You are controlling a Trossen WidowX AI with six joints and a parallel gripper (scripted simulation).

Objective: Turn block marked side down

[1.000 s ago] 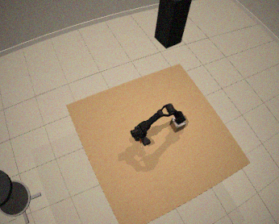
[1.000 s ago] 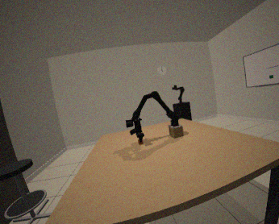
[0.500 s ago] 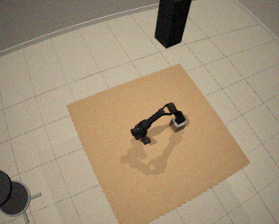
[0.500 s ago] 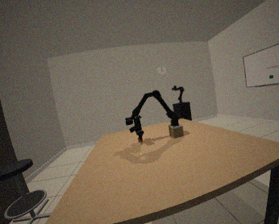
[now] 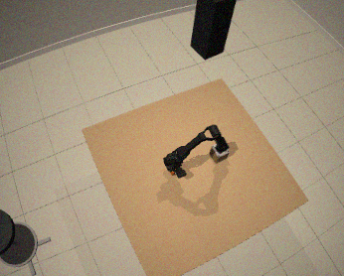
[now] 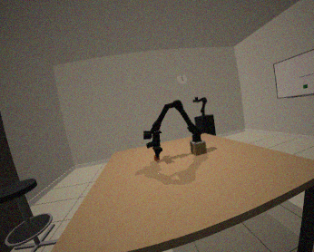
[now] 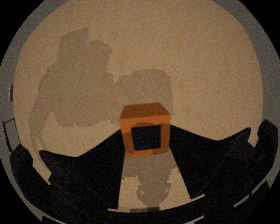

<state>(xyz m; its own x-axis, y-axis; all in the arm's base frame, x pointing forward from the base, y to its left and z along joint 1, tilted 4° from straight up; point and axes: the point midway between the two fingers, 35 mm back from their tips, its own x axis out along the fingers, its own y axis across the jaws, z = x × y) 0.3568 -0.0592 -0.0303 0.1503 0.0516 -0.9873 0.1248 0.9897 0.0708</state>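
Right now my gripper tip is 10 mm below the orange block.
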